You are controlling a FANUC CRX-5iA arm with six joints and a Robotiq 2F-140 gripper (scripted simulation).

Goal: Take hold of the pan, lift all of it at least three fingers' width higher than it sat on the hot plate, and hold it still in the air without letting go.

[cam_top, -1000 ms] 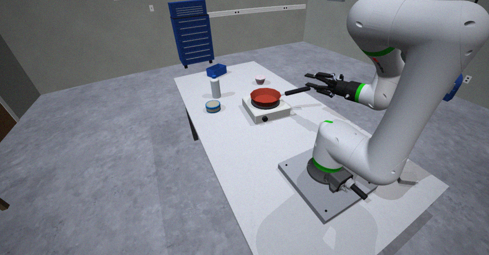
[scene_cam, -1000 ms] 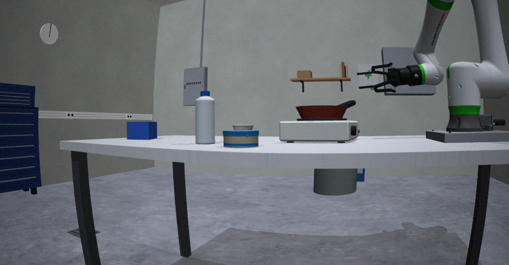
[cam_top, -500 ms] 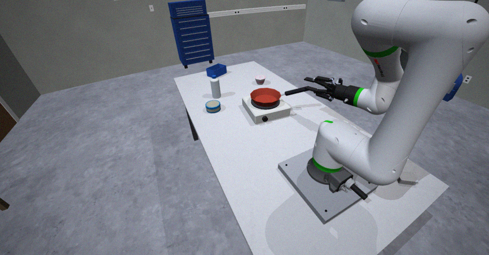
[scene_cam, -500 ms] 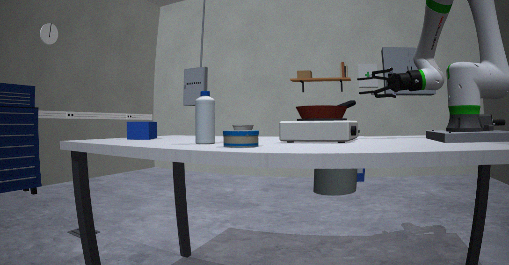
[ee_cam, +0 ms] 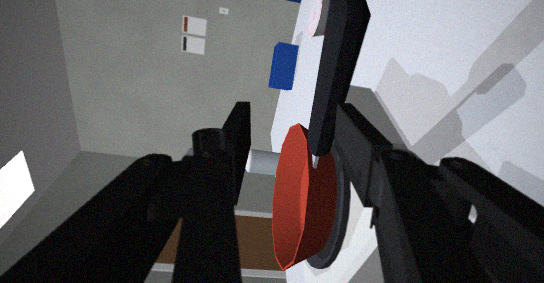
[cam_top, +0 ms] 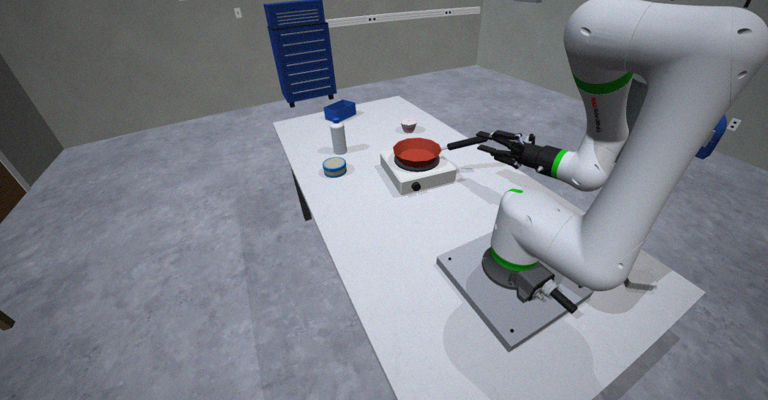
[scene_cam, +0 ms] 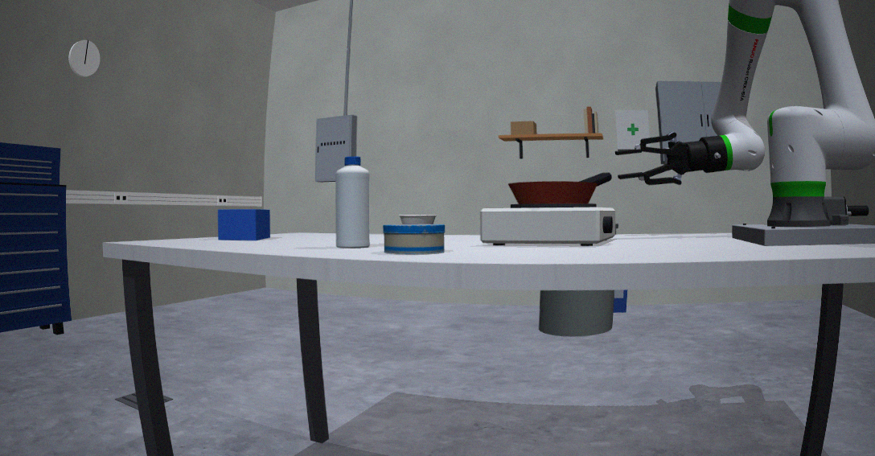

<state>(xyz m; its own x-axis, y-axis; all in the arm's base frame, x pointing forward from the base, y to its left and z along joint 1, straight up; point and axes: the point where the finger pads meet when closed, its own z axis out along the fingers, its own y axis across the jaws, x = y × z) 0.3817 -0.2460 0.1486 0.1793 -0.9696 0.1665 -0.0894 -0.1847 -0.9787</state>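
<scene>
The red pan lies 15 cm ahead of my hand, 13 cm to the left of it and 7 cm below it. From my hand the other things lie so: small grey box 60 cm behind, 16 cm below, 4 cm to the right; then round blue tin 47 cm to the left, 38 cm ahead, 16 cm below; then white hot plate 19 cm to the left, 16 cm ahead, 14 cm below.
</scene>
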